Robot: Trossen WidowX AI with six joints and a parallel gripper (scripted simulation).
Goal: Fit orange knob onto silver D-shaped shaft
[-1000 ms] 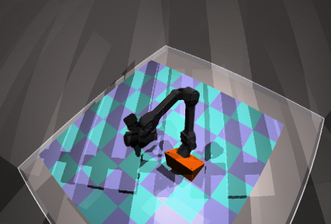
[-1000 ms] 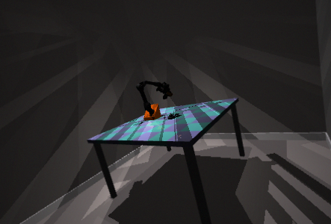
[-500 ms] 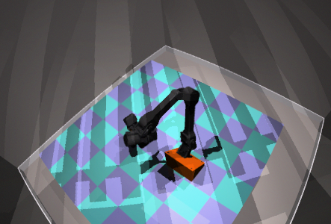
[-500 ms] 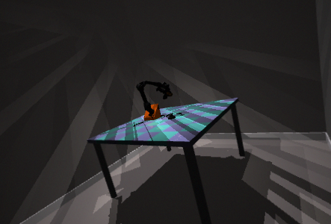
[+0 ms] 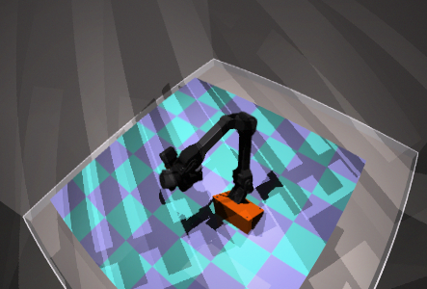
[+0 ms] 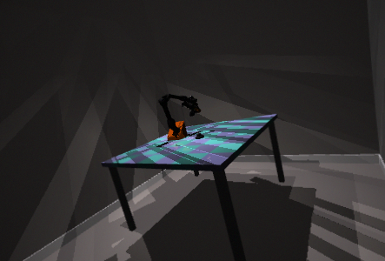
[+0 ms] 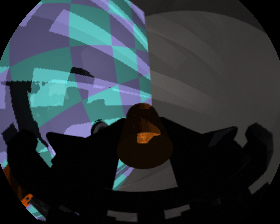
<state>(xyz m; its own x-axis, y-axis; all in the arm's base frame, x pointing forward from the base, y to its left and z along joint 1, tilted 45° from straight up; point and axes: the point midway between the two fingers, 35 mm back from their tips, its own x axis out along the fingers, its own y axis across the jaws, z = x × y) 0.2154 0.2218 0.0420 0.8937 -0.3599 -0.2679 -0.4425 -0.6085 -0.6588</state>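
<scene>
Now: gripper tip 30 mm past the orange knob and 20 mm below it. The rest, counted from my gripper tip: dark round pedestal: 210 mm below, 150 mm to the right, 60 mm ahead.
</scene>
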